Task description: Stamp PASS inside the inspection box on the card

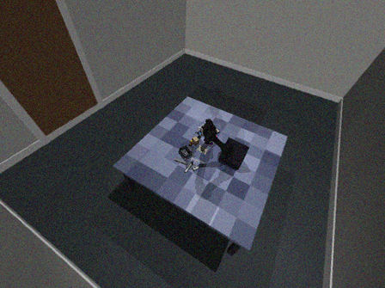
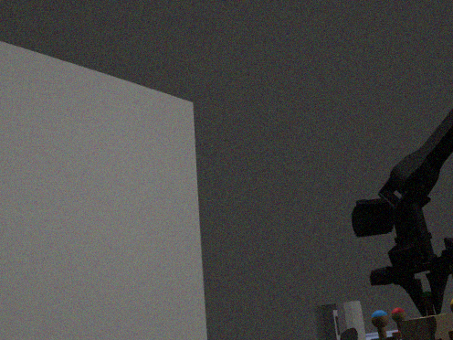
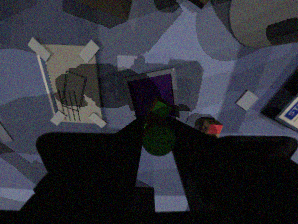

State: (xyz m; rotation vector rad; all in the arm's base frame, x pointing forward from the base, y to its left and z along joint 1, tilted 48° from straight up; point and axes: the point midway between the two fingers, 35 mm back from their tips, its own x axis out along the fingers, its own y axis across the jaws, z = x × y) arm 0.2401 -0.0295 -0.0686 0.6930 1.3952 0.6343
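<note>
Right now my gripper tip is 40 mm above the ink pad. From my gripper tip the other things lie so: green-knobbed stamp (right at my gripper tip); card (110 mm to the left, 50 mm below, 20 mm ahead); red-knobbed stamp (80 mm to the right, 30 mm behind, 20 mm below).
</note>
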